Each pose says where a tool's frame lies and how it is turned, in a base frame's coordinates. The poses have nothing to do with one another.
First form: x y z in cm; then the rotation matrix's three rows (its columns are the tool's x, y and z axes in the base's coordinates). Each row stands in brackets.
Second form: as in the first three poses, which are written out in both.
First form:
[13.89, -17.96, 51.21], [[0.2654, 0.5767, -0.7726], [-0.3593, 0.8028, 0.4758], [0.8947, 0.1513, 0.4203]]
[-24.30, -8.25, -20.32], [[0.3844, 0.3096, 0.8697], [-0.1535, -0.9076, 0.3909], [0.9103, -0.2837, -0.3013]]
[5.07, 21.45, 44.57], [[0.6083, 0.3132, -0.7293], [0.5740, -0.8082, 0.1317], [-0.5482, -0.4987, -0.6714]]
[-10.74, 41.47, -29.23], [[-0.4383, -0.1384, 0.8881], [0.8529, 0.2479, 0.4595], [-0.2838, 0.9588, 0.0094]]
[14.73, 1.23, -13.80], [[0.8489, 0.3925, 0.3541], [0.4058, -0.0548, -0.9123], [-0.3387, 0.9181, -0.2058]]
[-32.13, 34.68, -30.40], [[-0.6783, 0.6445, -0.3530], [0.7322, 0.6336, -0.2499], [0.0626, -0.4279, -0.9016]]
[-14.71, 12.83, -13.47], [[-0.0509, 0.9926, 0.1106], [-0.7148, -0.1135, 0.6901], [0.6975, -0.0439, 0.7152]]
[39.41, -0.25, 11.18], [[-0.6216, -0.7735, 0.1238], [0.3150, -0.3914, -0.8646], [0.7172, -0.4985, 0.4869]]
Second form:
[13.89, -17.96, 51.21, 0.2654, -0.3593, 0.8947, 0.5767, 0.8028, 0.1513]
[-24.30, -8.25, -20.32, 0.3844, -0.1535, 0.9103, 0.3096, -0.9076, -0.2837]
[5.07, 21.45, 44.57, 0.6083, 0.5740, -0.5482, 0.3132, -0.8082, -0.4987]
[-10.74, 41.47, -29.23, -0.4383, 0.8529, -0.2838, -0.1384, 0.2479, 0.9588]
[14.73, 1.23, -13.80, 0.8489, 0.4058, -0.3387, 0.3925, -0.0548, 0.9181]
[-32.13, 34.68, -30.40, -0.6783, 0.7322, 0.0626, 0.6445, 0.6336, -0.4279]
[-14.71, 12.83, -13.47, -0.0509, -0.7148, 0.6975, 0.9926, -0.1135, -0.0439]
[39.41, -0.25, 11.18, -0.6216, 0.3150, 0.7172, -0.7735, -0.3914, -0.4985]

